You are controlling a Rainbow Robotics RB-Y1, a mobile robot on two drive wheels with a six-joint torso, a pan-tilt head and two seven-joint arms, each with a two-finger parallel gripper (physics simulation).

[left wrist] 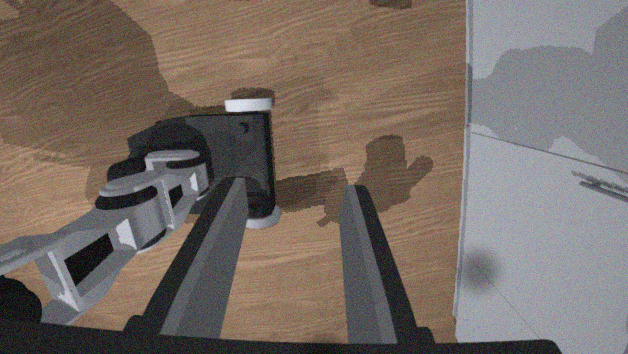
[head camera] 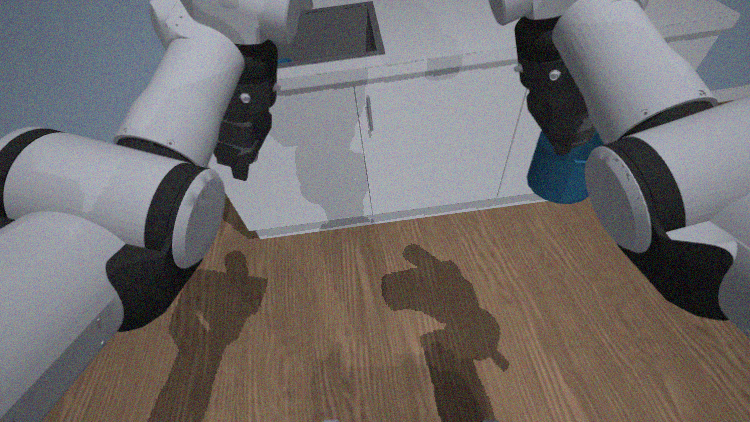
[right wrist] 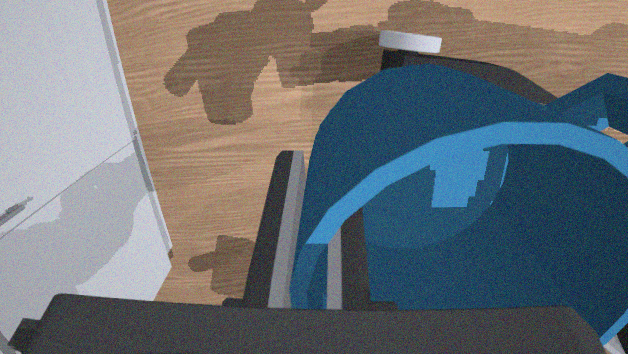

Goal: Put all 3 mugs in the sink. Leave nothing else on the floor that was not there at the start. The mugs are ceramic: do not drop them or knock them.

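Frame: origin at the robot's base, x ahead, y left, z up, level; centimetres.
Seen in the pictures: left gripper, fingertip midpoint: [left wrist: 294, 199] [head camera: 245, 168]; right gripper, fingertip midpoint: [head camera: 560, 150] [right wrist: 317, 170].
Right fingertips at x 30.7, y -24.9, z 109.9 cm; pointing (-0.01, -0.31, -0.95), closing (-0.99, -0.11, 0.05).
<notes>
A point is followed by its place in that frame.
A large blue mug [head camera: 558, 175] @[x 23.0, y -21.6, z 112.5 cm] [right wrist: 350, 125] @[x 30.0, y -27.2, z 111.6 cm] hangs under my right gripper [head camera: 563, 149] @[x 30.7, y -24.9, z 109.9 cm] [right wrist: 317, 170] @[x 30.7, y -24.9, z 109.9 cm], which is shut on its wall at the rim. The mug's open mouth shows in the right wrist view, and its handle is at the right there. My left gripper [head camera: 238, 170] @[x 30.4, y 24.7, z 109.8 cm] [left wrist: 294, 199] @[x 30.4, y 24.7, z 109.8 cm] is partly open, with nothing between its fingers. The dark sink [head camera: 335, 31] @[x 137.7, y 23.5, z 82.9 cm] is at the top left of the head view, partly hidden by my left arm. A small bit of blue [head camera: 284, 60] @[x 125.9, y 44.1, z 78.4 cm] shows at its near edge; I cannot tell what it is.
A pale counter [head camera: 440, 26] @[x 116.3, y -16.4, z 91.1 cm] surrounds the sink, above white cabinets [head camera: 430, 136] @[x 97.8, y -12.7, z 58.5 cm] [left wrist: 540, 250] @[x 98.3, y -16.5, z 57.3 cm] [right wrist: 50, 75] @[x 98.1, y -14.7, z 43.0 cm] with a thin handle [head camera: 369, 115]. Wooden floor [head camera: 335, 283] @[x 66.8, y 31.9, z 0.1 cm] with arm shadows lies before them. My dark wheeled base [left wrist: 240, 145] @[x -2.7, y 10.3, z 19.1 cm] shows below the arms in the wrist views.
</notes>
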